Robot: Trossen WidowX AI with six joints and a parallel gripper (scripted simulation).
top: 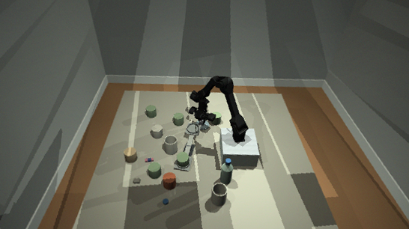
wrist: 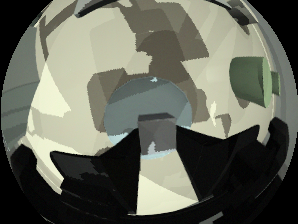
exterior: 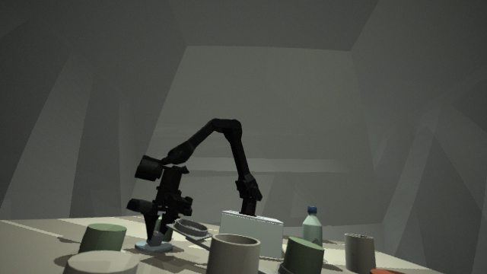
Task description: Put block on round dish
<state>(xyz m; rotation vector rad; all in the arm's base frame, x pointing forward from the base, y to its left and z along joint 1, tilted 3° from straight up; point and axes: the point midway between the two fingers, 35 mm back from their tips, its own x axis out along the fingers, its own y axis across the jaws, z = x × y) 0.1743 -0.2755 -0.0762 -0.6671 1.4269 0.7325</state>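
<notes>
Right now my gripper tip is right at the grey block. Also, from my gripper tip: small balance (220 mm to the left, 130 mm ahead, 20 mm above); orange cup (460 mm to the left, 290 mm ahead, 20 mm above); round dish (20 mm below).
</notes>
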